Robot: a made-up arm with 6 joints.
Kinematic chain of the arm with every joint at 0, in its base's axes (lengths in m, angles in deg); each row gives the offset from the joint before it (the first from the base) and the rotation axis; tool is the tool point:
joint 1: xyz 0 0 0.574 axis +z
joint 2: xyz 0 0 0 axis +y
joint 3: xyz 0 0 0.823 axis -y
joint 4: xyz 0 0 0 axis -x
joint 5: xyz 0.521 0 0 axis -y
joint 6: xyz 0 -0.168 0 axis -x
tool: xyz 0 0 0
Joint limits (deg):
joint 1: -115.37..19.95
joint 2: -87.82..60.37
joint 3: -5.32..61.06
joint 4: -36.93..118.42
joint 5: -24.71..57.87
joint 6: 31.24..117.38
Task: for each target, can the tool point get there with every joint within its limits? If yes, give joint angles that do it. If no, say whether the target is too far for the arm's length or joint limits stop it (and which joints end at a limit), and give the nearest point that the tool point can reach.
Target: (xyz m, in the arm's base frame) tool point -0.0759 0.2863 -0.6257
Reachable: no: joint limits stop it (at a limit: joint 1, joint 2, joint 3, joint 4) | nearest point 0.8334 0.1596 0.4645 | short by 1.425 m
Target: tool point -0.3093 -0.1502 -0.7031
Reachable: no: joint limits stop it (at a limit: joint 1, joint 2, joint 3, joint 4) | nearest point -0.4803 -0.6995 0.4645 | short by 1.302 m
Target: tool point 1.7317 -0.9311 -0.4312
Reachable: no: too far | nearest point 0.9538 -0.5129 0.5752 | short by 1.339 m
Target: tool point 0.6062 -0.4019 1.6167
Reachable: yes | joints -21.34 18.00 55.07 -23.79 34.59 64.04
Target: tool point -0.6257 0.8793 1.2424
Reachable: yes | joints -58.53 -75.69 29.17 63.64 8.75 75.54
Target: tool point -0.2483 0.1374 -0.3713
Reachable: no: joint limits stop it (at a limit: joint 1, joint 2, joint 3, joint 4) | nearest point -0.4803 -0.6995 0.4645 | short by 1.205 m
